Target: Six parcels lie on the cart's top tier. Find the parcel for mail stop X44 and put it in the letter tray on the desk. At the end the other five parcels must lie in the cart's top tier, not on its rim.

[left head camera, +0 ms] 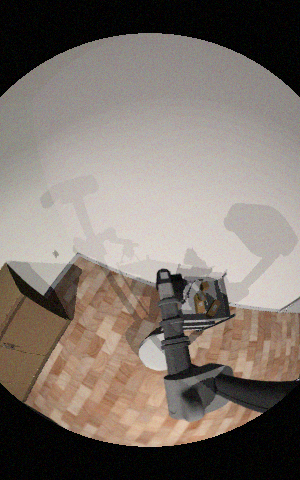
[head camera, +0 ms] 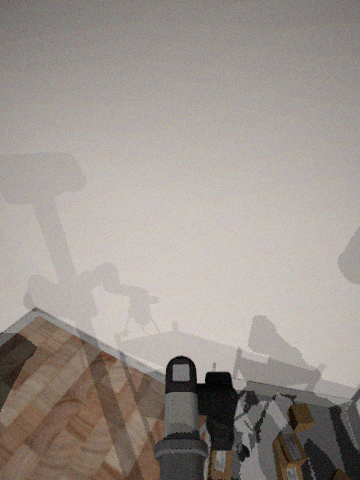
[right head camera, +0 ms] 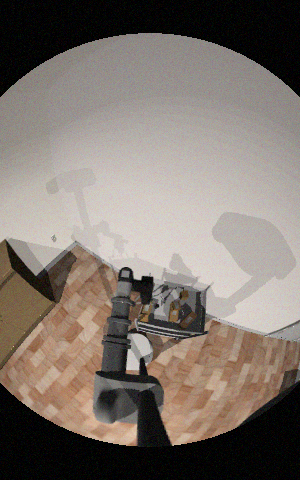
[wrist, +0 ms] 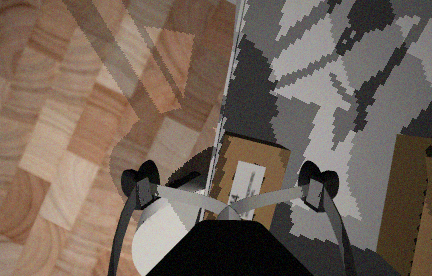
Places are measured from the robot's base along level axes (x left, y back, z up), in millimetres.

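Pixels of known places: gripper, fingertip midpoint: (head camera: 214, 455) (right head camera: 144, 305) (wrist: 228, 176); robot's base, origin of the base link: (left head camera: 159, 350) (right head camera: 132, 350).
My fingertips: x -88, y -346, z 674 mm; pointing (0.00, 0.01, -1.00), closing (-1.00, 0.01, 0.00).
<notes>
For each thing: its top centre in the pictures, then the offset to it from my fingertips. "spot": a spot on its surface instead.
- cart's top tier, surface spot: (right head camera: 203, 312) spot: dx -407, dy +55, dz +3 mm
- parcel, surface spot: (wrist: 400, 200) spot: dx -169, dy +29, dz -16 mm
- large brown cabinet-like piece, surface spot: (left head camera: 32, 335) spot: dx +1276, dy +326, dz -191 mm
My gripper (wrist: 228, 176) is open above the left edge of the cart's top tier (left head camera: 222, 296) (right head camera: 203, 312). A brown parcel (wrist: 276, 167) (right head camera: 146, 315) with a white label lies in the tier against its left rim. In the wrist view it is beneath and between the spread fingers, which do not hold it. Its label is partly covered by a finger strip; a "4" seems to show, but the full mail stop cannot be read. Another parcel (wrist: 400, 200) shows at the right edge of the wrist view. More parcels (head camera: 301, 417) (left head camera: 203, 286) lie further right in the tier, their labels unreadable. The letter tray cannot be made out.
A large brown cabinet-like piece (left head camera: 32, 335) (right head camera: 20, 312) stands at the left. A white rounded object (left head camera: 152, 352) (right head camera: 141, 350) (wrist: 162, 242) is low beside the cart. A pale wall rises behind the cart. A dark edge shows at the lower right of the right head view.
</notes>
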